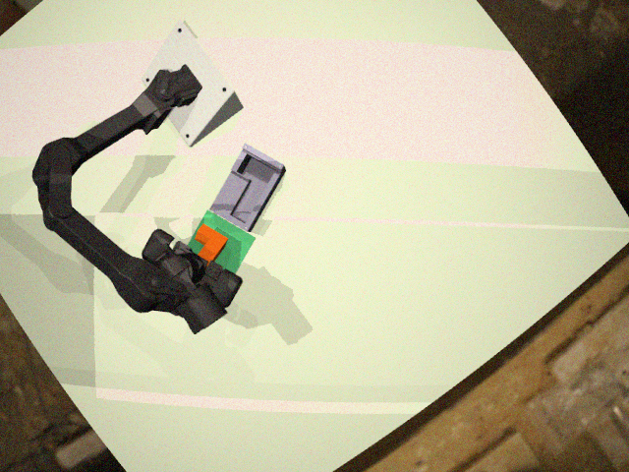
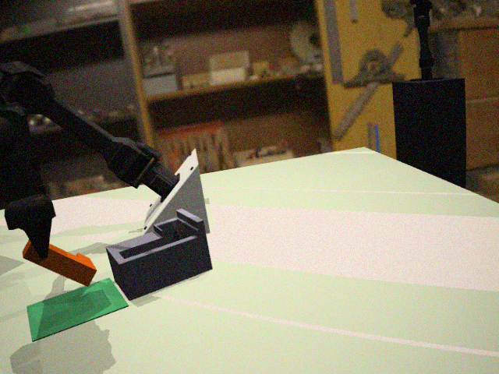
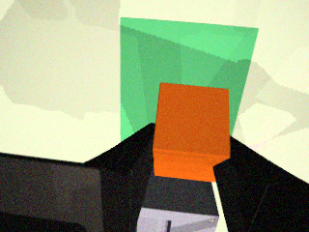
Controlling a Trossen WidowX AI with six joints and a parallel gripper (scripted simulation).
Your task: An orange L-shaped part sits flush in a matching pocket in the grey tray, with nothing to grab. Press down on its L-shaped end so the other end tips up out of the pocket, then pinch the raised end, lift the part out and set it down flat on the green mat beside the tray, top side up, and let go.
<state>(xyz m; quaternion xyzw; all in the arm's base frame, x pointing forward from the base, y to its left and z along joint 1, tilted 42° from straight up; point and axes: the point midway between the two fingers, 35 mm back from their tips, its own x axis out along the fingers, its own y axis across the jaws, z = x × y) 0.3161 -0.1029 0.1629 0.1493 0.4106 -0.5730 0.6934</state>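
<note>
My gripper tip is now 120 mm above the green mat, 20 mm to the right of it and 10 mm past it. Also, from my gripper tip: grey tray: 160 mm to the left, 110 mm below, 70 mm behind; then orange L-shaped part: 30 mm below, 30 mm behind, 20 mm to the left.
</note>
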